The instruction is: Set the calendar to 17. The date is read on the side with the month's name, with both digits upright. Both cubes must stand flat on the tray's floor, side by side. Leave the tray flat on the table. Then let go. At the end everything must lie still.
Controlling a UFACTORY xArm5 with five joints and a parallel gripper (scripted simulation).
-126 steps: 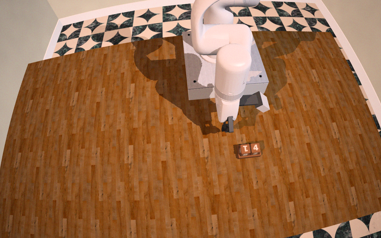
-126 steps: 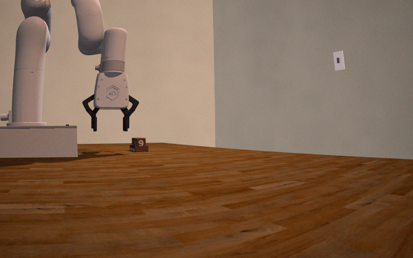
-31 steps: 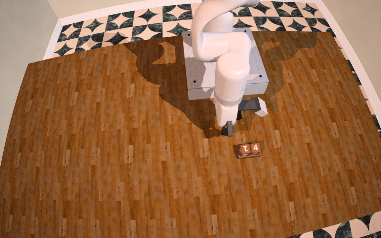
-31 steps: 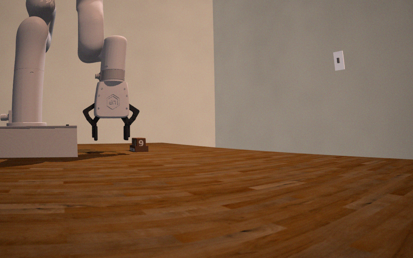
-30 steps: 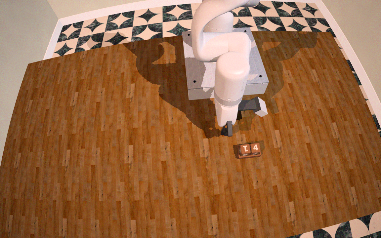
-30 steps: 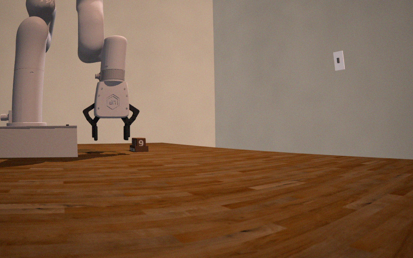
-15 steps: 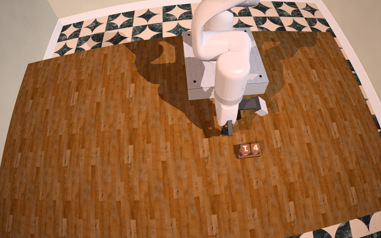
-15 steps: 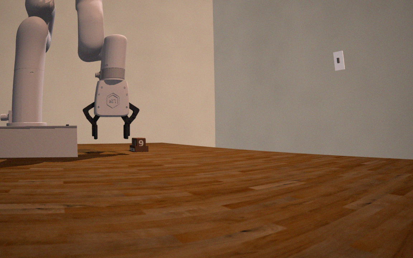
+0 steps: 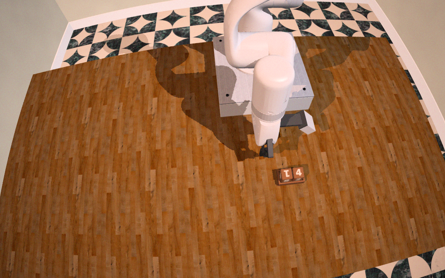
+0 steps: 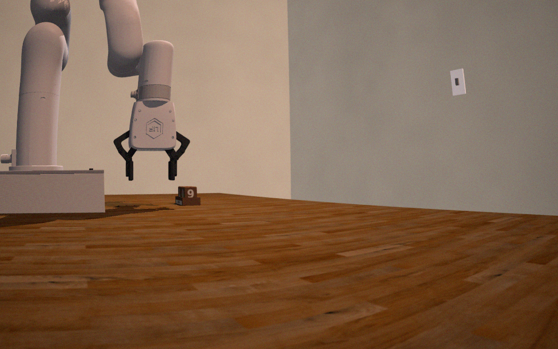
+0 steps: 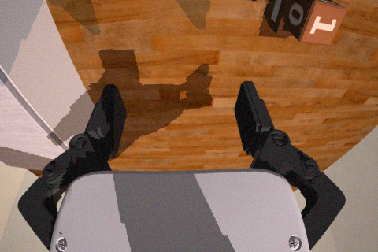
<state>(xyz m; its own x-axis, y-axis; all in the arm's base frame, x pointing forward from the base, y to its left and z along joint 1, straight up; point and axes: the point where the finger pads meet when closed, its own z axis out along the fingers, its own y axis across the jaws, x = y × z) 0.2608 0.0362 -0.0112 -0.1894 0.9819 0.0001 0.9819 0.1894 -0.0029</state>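
Now: the brown tray 9 cm to the left of my hand, 8 cm ahead of it and 6 cm below it.
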